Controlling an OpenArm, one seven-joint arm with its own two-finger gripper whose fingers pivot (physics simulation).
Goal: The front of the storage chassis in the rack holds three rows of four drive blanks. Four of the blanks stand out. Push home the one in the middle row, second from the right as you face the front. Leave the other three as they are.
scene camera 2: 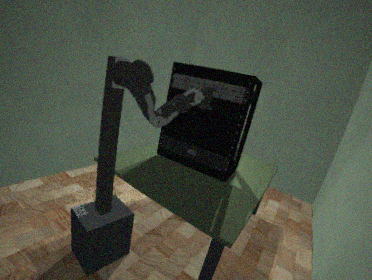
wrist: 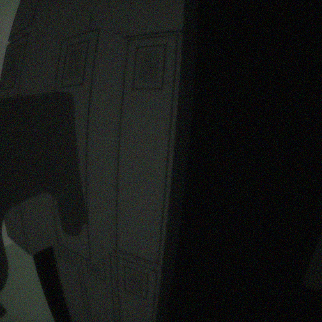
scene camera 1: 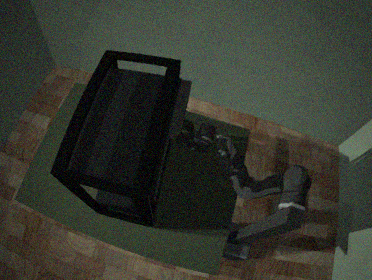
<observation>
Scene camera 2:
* black rack: 204, 140
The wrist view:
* my gripper: 189, 177
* black rack: 191, 130
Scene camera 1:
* black rack: 118, 140
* arm's post: 291, 218
</observation>
